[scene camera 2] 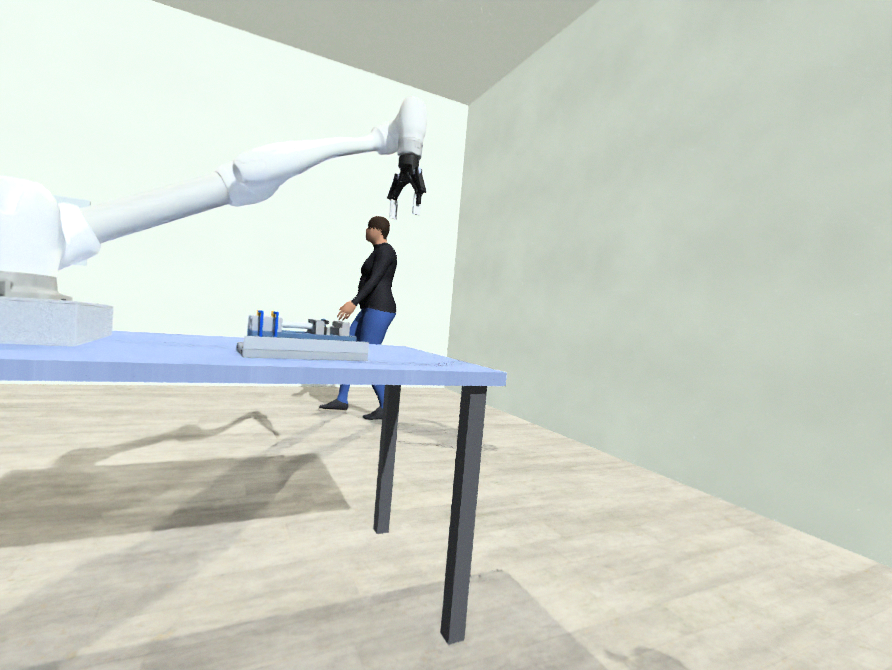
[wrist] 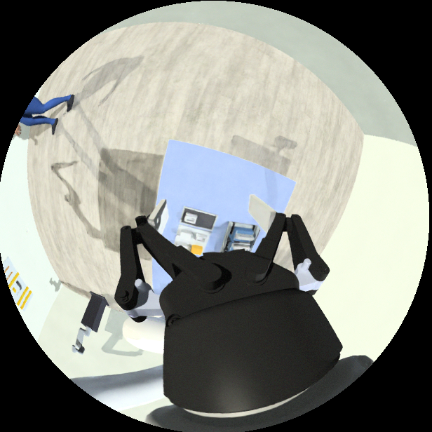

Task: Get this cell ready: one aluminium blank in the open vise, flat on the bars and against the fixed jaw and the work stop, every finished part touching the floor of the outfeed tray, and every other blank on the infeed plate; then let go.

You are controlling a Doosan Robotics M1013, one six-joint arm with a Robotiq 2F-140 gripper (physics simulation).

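My gripper (scene camera 2: 404,211) (wrist: 208,205) is open and empty, high above the table. In the wrist view, a dark-floored tray (wrist: 206,219) with a pale rim holds a pale part (wrist: 190,218) near one end. Beside it, a pale plate (wrist: 207,231) carries pale blocks (wrist: 186,235); an orange piece (wrist: 196,248) shows beside them. The vise fixture (scene camera 2: 331,328) (wrist: 243,234), blue and grey, stands to the right in the wrist view, partly hidden by the gripper body. Whether a blank lies in the vise, or how parts touch the tray floor, is too small to tell.
The fixtures stand on the blue table (scene camera 2: 180,369) (wrist: 200,172). A long, low grey tray side (scene camera 2: 306,350) shows near the table's front edge in the scene view. A person (scene camera 2: 377,288) (wrist: 45,112) in a black top and blue trousers stands beyond the table.
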